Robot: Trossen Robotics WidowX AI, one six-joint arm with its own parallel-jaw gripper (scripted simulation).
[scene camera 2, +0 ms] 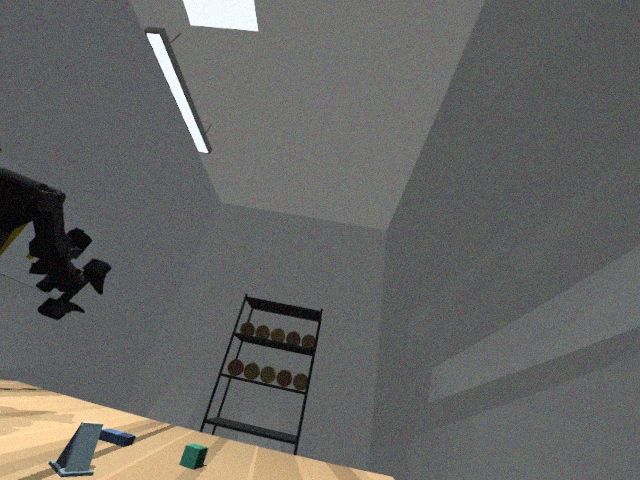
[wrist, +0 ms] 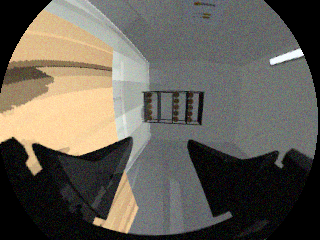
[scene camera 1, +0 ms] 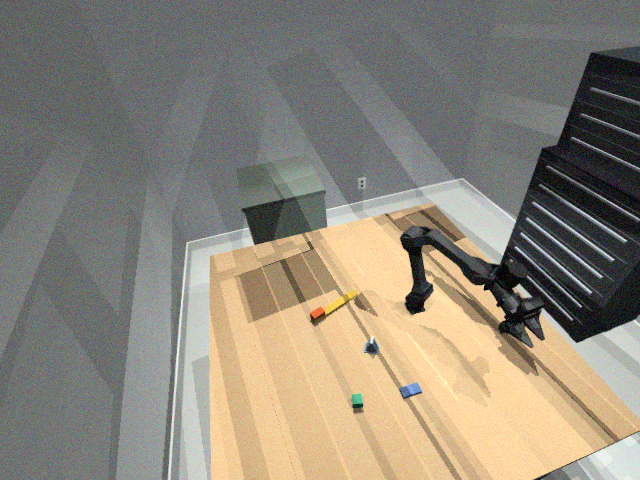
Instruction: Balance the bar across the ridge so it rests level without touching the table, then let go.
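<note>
With nothing in its grasp, the gripper (scene camera 2: 92,302) (wrist: 161,142) (scene camera 1: 537,344) is open.
</note>
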